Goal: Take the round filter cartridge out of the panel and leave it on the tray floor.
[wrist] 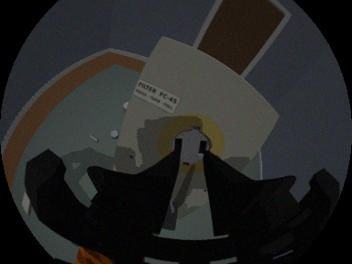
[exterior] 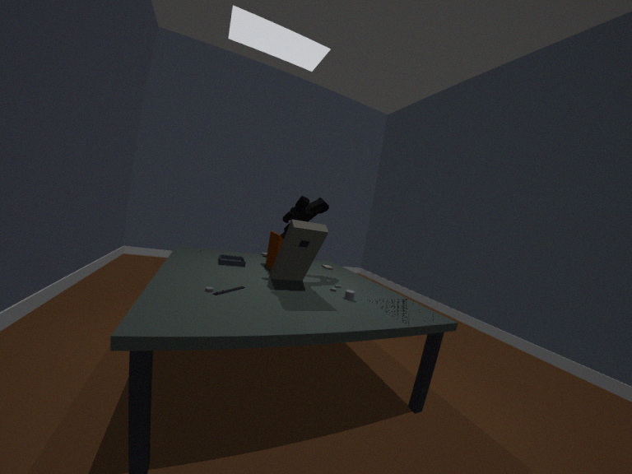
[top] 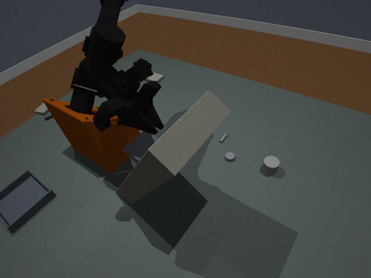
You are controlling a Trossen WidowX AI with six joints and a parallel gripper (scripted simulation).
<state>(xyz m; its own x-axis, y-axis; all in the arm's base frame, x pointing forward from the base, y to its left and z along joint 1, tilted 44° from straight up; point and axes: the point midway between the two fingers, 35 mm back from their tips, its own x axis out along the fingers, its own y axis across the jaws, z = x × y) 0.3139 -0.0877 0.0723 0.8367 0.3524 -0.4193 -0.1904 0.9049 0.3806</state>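
My gripper tip is now 3 cm short of the round filter cartridge and 2 cm above it. From my gripper tip the other things lie so: beige service panel 2 cm behind, 10 cm below; pin 1 cm ahead, 27 cm to the left, 27 cm below; dark tray 41 cm behind, 26 cm to the right, 26 cm below.
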